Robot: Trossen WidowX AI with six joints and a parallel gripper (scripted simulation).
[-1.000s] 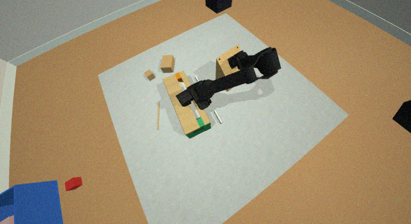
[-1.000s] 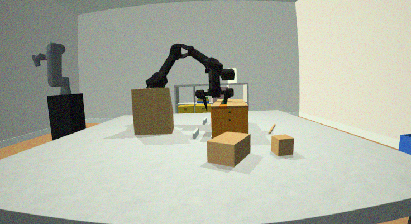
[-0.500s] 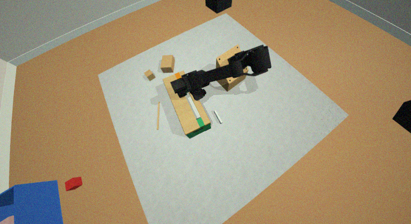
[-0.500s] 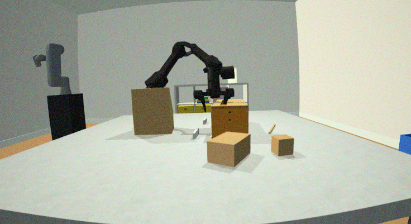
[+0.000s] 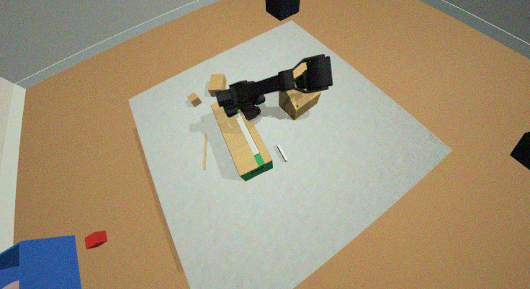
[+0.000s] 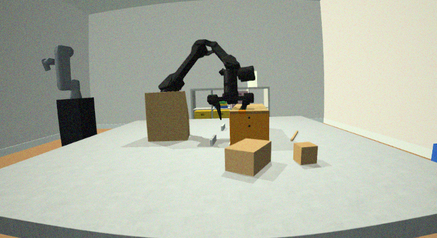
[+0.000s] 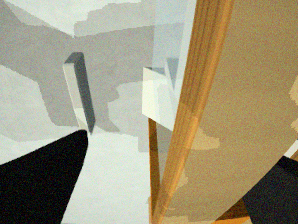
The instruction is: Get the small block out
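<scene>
My gripper tip is 40 mm short of the green block, 30 mm to the left of it and 10 mm above it. The rest, counted from my gripper tip: thin stick: 280 mm ahead, 30 mm to the left, 90 mm below.
</scene>
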